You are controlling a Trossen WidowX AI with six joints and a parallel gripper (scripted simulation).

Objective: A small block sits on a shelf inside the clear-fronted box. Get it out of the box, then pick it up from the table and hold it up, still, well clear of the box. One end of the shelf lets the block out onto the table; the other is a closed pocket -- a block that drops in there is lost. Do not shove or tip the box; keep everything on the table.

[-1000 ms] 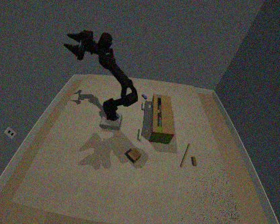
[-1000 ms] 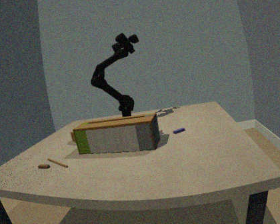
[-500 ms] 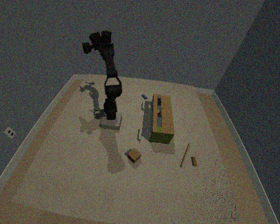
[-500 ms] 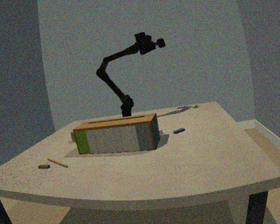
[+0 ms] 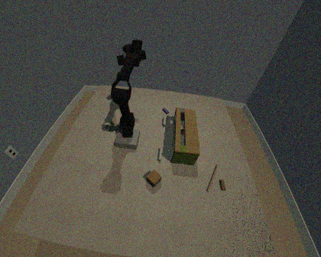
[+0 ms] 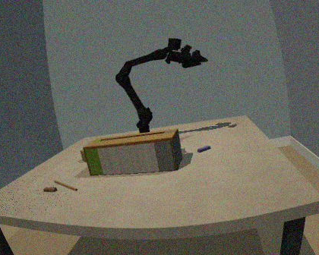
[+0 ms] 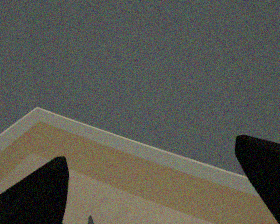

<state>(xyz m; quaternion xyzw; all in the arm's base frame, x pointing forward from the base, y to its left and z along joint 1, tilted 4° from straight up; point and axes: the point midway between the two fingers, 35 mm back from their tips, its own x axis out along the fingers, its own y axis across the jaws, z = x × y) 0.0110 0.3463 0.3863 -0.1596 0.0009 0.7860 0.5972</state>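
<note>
The box is 43 cm to the right of my gripper tip, 34 cm below it and 32 cm ahead of it. Round my gripper tip: thin stick: 74 cm to the right, 48 cm ahead, 40 cm below.
</note>
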